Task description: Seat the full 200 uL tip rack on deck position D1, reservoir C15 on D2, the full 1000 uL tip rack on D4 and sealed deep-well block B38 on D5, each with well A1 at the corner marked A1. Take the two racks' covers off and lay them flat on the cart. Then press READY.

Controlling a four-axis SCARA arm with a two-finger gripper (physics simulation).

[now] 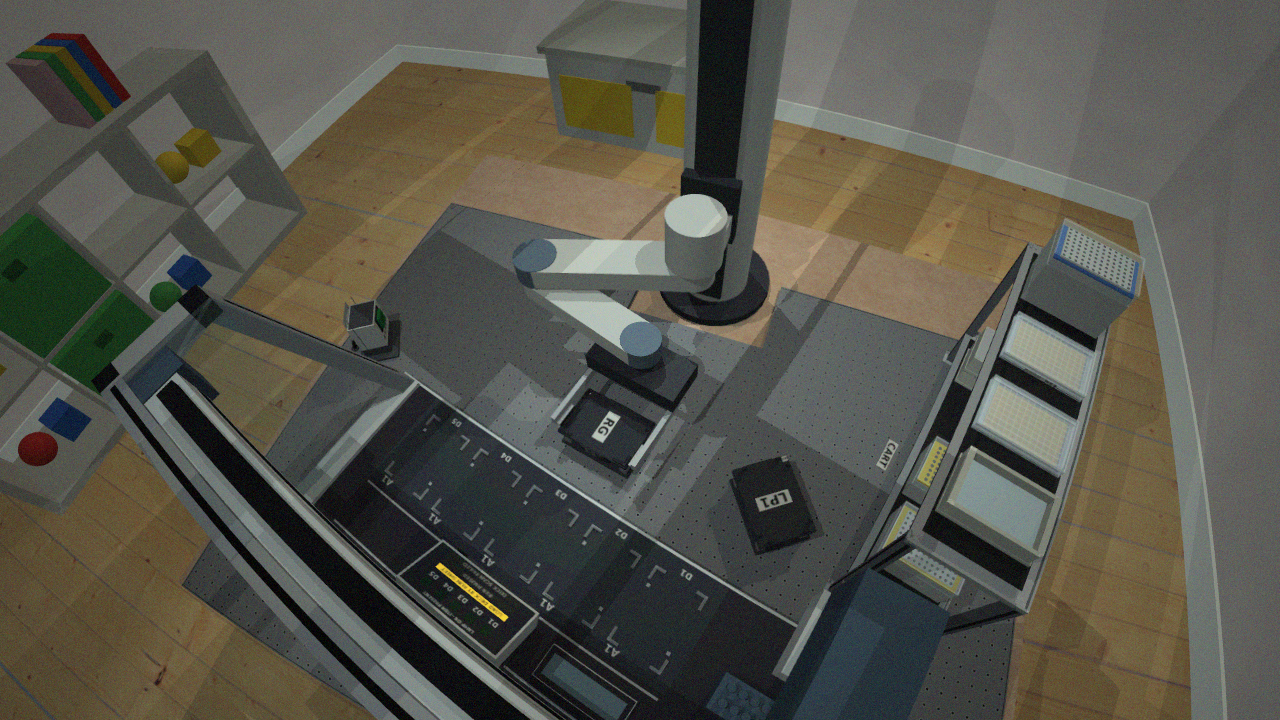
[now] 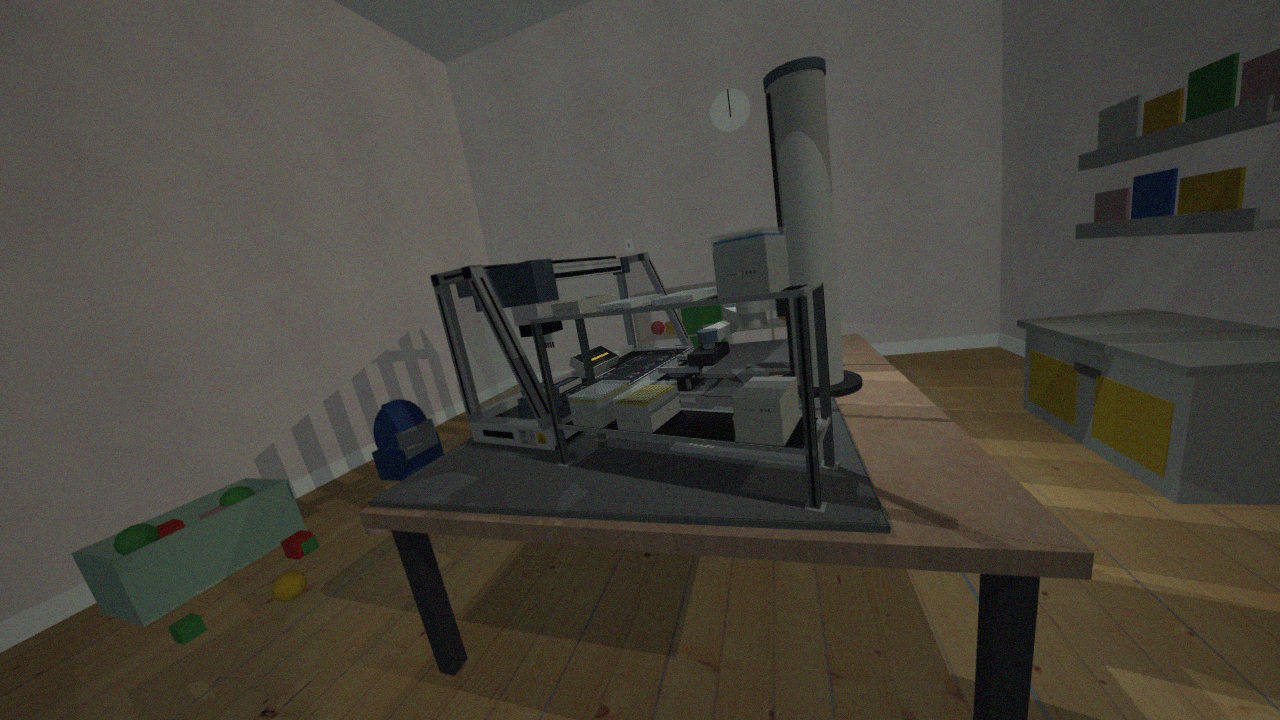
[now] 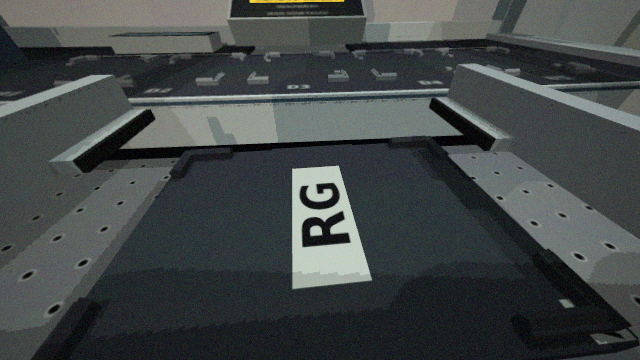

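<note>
My gripper (image 1: pixel 595 445) (image 3: pixel 295 92) is open, its fingers straddling the black RG stand (image 1: pixel 581 438) (image 3: pixel 225 220) low down, with nothing between them. The deck (image 1: pixel 528 510) (image 3: pixel 180 90) shows bare corner brackets at D1 to D5. On the cart's upper shelf are a tall blue-edged tip rack (image 1: pixel 1099 259) (image 2: pixel 750 266), two pale plates or blocks (image 1: pixel 1047 353) (image 1: pixel 1026 424) and an open reservoir (image 1: pixel 998 503). Yellow-dotted racks (image 1: pixel 930 463) (image 2: pixel 646 395) and a tall pale box (image 2: pixel 765 411) stand on the lower shelf. Labels C15 and B38 are unreadable; covers and READY cannot be made out.
The black LP1 stand (image 1: pixel 760 528) lies between RG and the cart. The deck's gantry frame (image 1: pixel 295 340) (image 2: pixel 501 349) rises around the deck, with a status screen (image 1: pixel 465 613) at its front. The cart's posts (image 2: pixel 810 402) flank its shelves. A small device (image 1: pixel 366 324) stands beyond the deck's D5 end.
</note>
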